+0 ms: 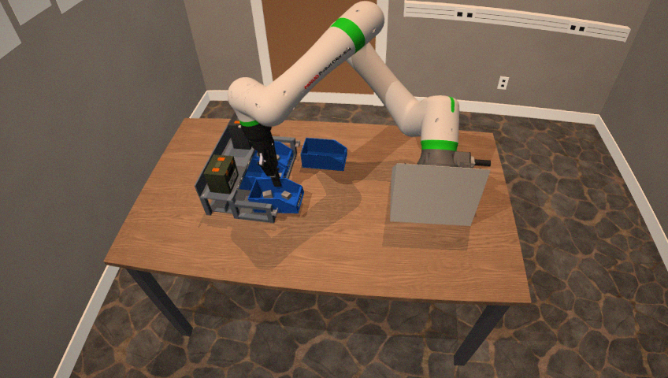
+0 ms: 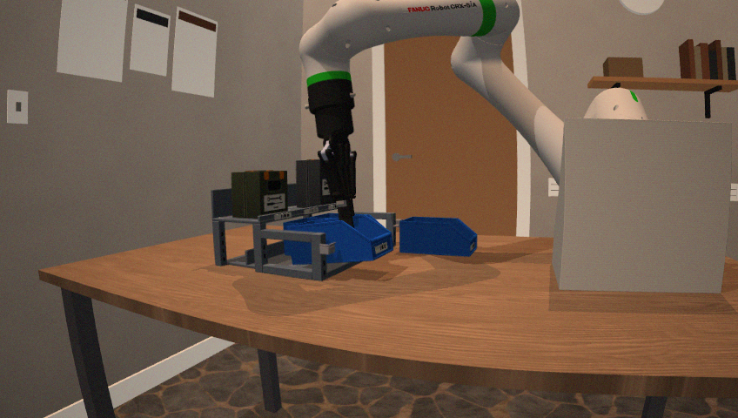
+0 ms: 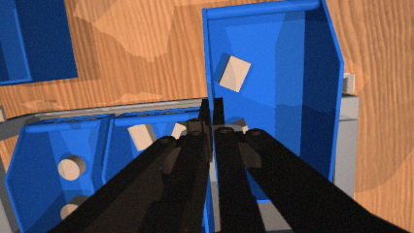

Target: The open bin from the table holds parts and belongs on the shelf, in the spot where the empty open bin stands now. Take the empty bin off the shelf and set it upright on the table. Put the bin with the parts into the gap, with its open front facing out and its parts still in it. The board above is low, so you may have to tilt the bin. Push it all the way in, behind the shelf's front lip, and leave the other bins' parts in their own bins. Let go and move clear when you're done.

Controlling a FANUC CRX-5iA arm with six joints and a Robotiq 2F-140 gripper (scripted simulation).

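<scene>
Now: hand 40 mm past the tan part, 20 mm to the right of it and 60 mm above it. The rest, counted from my hand: black box 180 mm ahead, 190 mm to the right, 60 mm above; then grey shelf 110 mm ahead, 70 mm to the right, 40 mm below.
</scene>
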